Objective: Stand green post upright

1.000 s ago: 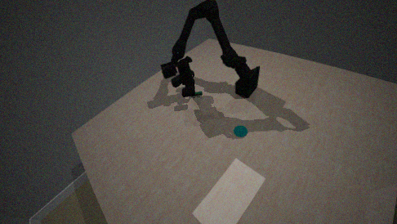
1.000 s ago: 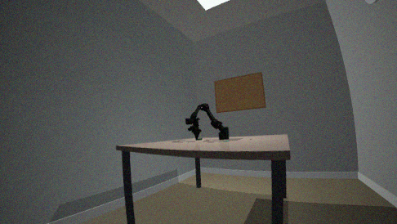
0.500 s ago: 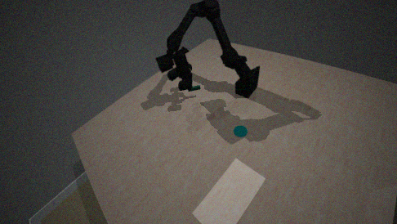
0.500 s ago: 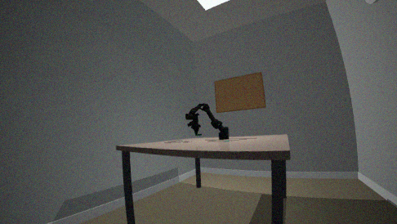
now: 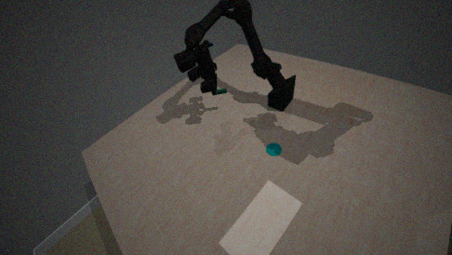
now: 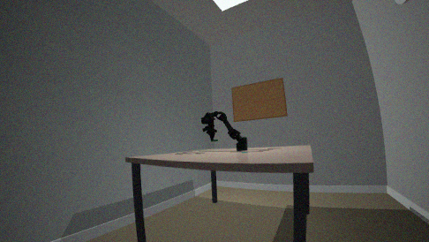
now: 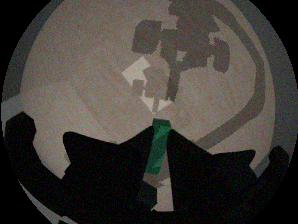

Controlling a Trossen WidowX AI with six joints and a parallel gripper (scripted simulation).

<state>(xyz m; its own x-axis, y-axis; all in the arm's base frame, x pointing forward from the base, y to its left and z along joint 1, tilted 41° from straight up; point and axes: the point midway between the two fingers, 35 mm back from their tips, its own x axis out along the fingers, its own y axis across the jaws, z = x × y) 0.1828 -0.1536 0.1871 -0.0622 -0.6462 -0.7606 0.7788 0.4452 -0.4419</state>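
Now: the cyan circle 80 mm ahead of my gripper tip, 330 mm to the left of it and 110 mm below it. From my gripper tip the other things lie so: green post: 10 mm behind, 20 mm to the left.
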